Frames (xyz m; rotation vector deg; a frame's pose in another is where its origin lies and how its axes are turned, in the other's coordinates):
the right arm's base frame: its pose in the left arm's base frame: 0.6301 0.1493 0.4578 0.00 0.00 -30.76
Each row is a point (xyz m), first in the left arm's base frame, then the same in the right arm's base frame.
Working: the left arm's base frame: its pose in the right arm's base frame: -0.4651 -0.4506 -0.4578 0.00 0.00 30.76

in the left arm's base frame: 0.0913 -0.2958 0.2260
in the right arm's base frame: -0.2354 -0.6580 -0.2318
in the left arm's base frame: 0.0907 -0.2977 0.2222
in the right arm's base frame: -0.2349 -0.6600 -0.2356
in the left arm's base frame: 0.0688 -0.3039 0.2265
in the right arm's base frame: -0.2505 -0.6765 -0.2313
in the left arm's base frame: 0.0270 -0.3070 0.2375
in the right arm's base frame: -0.2849 -0.7006 -0.2203
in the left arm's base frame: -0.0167 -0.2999 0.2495
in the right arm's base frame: -0.3261 -0.7168 -0.2083
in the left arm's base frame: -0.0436 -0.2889 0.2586
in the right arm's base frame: -0.3548 -0.7211 -0.1992
